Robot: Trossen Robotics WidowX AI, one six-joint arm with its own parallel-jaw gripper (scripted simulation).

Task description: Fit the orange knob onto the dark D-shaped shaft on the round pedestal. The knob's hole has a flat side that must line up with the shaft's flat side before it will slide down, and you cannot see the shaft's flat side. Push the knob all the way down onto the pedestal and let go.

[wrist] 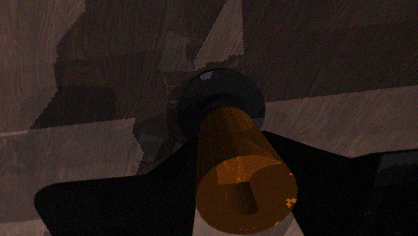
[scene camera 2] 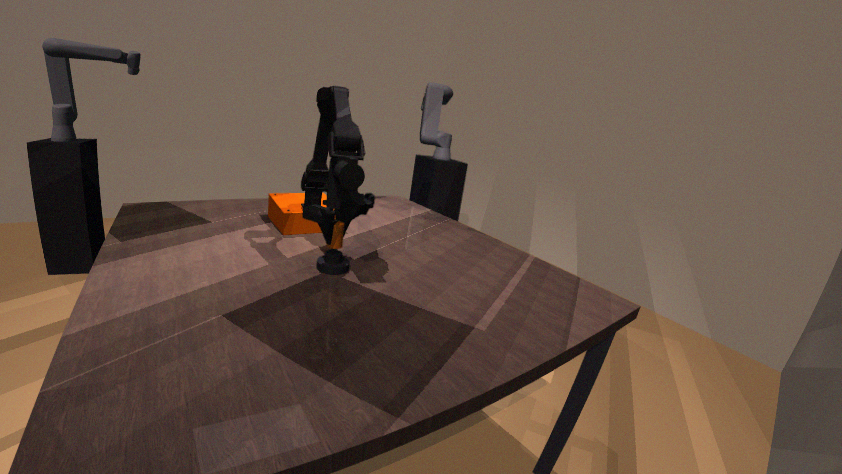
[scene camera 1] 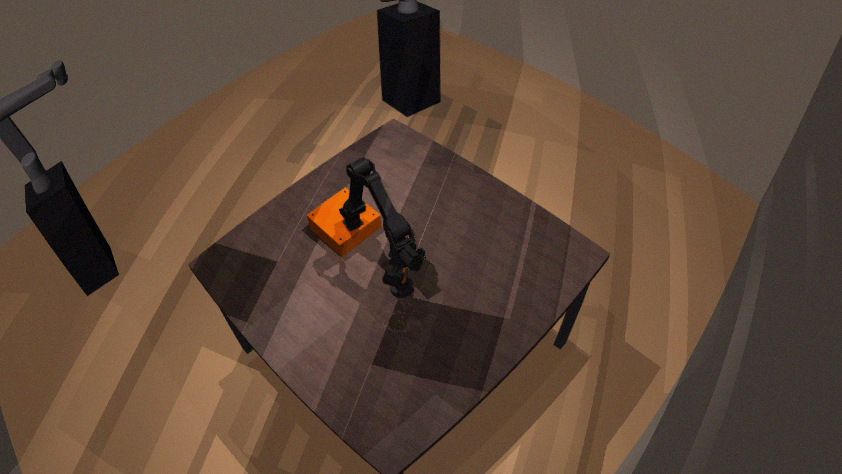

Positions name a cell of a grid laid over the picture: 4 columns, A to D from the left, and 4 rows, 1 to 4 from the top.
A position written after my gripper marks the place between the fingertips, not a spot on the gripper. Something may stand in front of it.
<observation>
My gripper (scene camera 2: B3) carries an orange knob (wrist: C4). Further things: a dark round pedestal (wrist: C2).
My gripper shows as well in the wrist view (wrist: C3).
</observation>
